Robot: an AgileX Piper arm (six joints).
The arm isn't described. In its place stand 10 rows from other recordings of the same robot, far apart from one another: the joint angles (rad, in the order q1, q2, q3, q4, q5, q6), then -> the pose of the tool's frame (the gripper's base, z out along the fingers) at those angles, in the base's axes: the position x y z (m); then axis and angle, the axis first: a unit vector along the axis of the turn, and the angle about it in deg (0 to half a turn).
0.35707 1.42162 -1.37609 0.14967 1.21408 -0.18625 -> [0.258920 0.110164 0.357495 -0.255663 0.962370 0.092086 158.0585]
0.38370 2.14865 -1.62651 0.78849 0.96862 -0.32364 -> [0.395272 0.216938 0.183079 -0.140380 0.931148 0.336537 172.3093]
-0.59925 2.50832 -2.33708 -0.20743 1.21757 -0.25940 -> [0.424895 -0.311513 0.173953 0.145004 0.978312 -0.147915 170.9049]
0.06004 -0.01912 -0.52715 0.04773 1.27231 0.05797 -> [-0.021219 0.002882 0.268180 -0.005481 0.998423 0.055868 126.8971]
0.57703 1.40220 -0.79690 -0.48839 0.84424 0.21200 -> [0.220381 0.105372 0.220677 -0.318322 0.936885 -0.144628 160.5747]
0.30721 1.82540 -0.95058 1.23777 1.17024 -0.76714 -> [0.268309 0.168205 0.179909 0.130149 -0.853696 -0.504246 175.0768]
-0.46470 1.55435 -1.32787 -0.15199 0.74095 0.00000 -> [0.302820 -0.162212 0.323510 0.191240 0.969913 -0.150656 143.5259]
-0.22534 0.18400 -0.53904 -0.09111 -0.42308 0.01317 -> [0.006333 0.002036 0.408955 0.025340 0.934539 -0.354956 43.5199]
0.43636 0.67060 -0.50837 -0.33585 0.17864 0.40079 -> [0.131489 0.055439 0.309945 -0.157451 0.973637 0.165045 106.0102]
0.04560 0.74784 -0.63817 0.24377 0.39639 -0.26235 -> [0.153007 0.015471 0.323734 -0.071729 0.996195 0.049494 113.4988]
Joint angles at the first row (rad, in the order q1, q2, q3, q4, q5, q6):
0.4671 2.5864 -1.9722 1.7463 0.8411 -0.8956
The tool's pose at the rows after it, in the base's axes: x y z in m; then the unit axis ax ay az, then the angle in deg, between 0 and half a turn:
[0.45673 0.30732 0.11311 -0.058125 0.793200 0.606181 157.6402]
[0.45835 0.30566 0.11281 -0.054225 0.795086 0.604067 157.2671]
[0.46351 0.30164 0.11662 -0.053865 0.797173 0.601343 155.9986]
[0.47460 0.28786 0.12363 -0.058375 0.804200 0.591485 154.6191]
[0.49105 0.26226 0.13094 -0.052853 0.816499 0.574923 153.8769]
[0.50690 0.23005 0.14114 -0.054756 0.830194 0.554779 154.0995]
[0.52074 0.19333 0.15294 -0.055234 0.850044 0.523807 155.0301]
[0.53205 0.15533 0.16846 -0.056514 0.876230 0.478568 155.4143]
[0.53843 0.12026 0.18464 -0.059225 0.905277 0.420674 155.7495]
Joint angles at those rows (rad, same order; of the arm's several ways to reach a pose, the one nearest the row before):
0.4698 2.5854 -1.9744 1.7456 0.8488 -0.8965
0.4667 2.5854 -1.9744 1.7468 0.8403 -0.8965
0.4570 2.5845 -1.9895 1.7376 0.8291 -0.8945
0.4248 2.5824 -2.0214 1.6789 0.8288 -0.8620
0.3686 2.5824 -2.0653 1.5825 0.8391 -0.7840
0.3001 2.5823 -2.1247 1.4518 0.8851 -0.6821
0.2271 2.5824 -2.1986 1.2930 0.9486 -0.5565
0.1582 2.5824 -2.2935 1.1152 1.0187 -0.4286
0.1014 2.5823 -2.3947 0.9329 1.0993 -0.3163

